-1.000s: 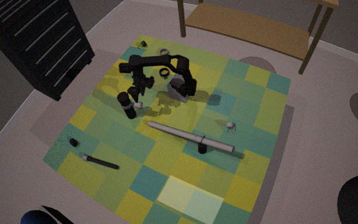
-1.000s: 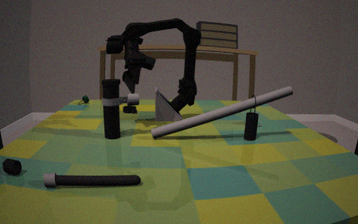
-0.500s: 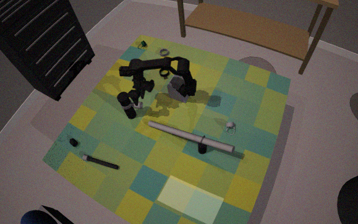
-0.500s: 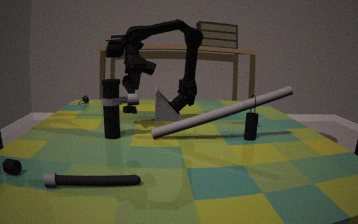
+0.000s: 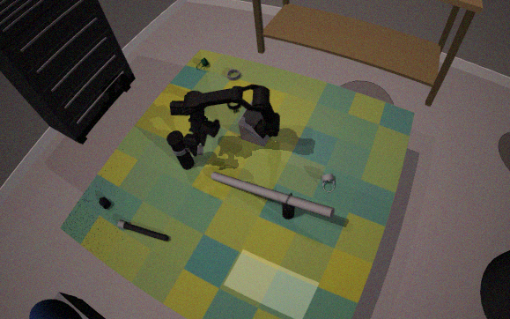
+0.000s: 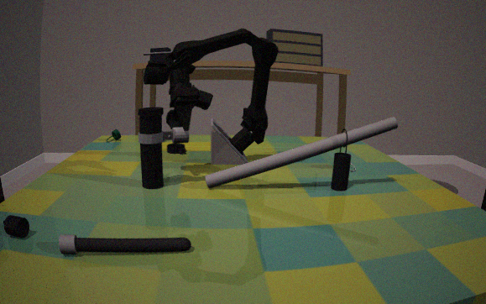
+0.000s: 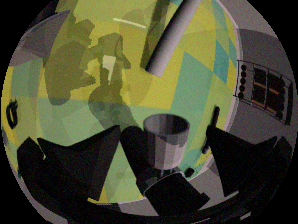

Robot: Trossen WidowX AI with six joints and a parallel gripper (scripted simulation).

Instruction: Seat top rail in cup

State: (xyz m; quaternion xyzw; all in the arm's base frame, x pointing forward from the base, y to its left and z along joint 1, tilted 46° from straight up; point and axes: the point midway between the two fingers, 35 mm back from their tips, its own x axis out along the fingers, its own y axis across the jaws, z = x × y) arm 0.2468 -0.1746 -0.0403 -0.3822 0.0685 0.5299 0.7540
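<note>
My gripper tip is now 20 mm to the left of the rail-end cup. From my gripper tip the other things lie so: short black post (40 mm ahead, 420 mm to the left, 20 mm below); then green clip (550 mm behind, 410 mm to the right, 110 mm below).
</note>
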